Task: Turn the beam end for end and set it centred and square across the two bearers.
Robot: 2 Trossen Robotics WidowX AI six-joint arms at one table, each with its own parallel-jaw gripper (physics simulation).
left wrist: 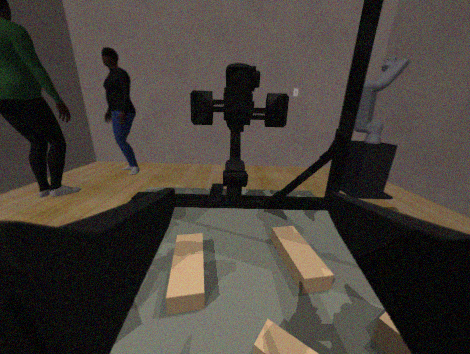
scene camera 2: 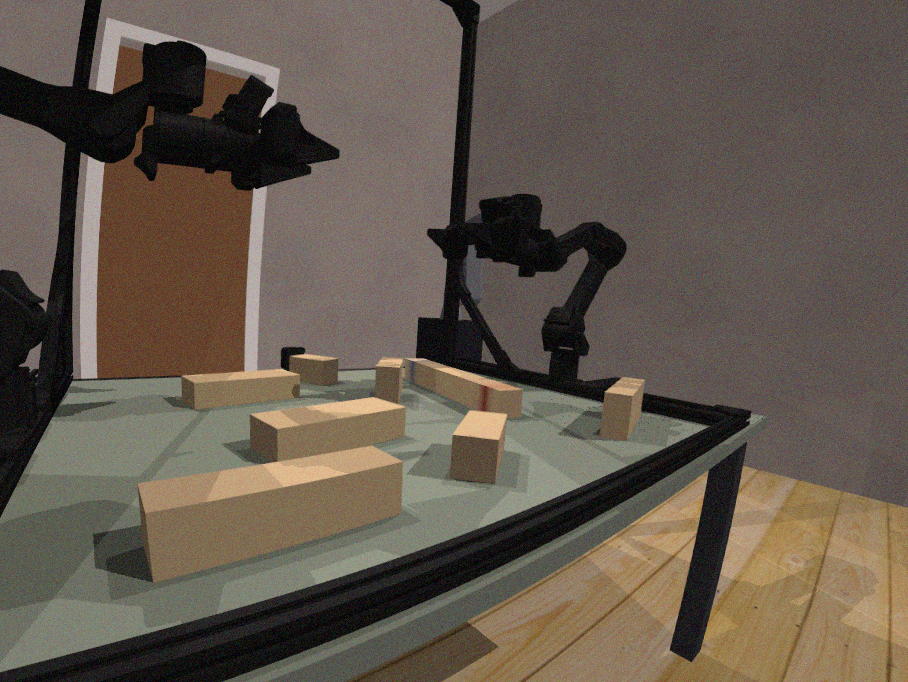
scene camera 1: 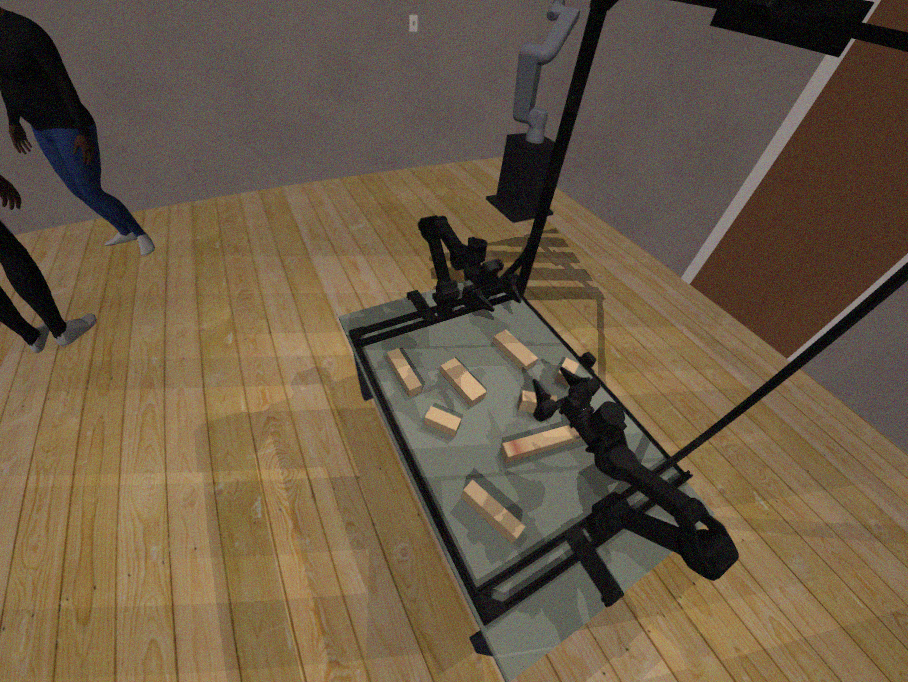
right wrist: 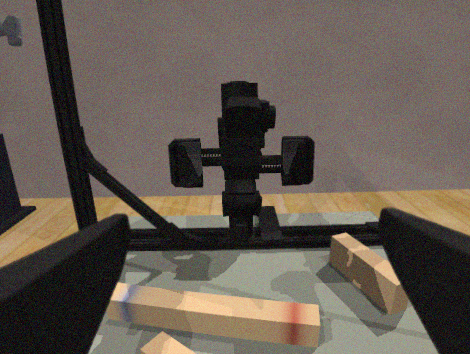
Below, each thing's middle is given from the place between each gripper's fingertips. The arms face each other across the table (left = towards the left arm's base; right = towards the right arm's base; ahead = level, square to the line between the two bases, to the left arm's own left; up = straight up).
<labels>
My left hand is 60 mm past the beam [scene camera 2: 482, 394], 90 mm to the right of it and 260 mm above it.
Right now the beam is 60 mm behind my right hand, 300 mm to the left of it and 320 mm below it.
</labels>
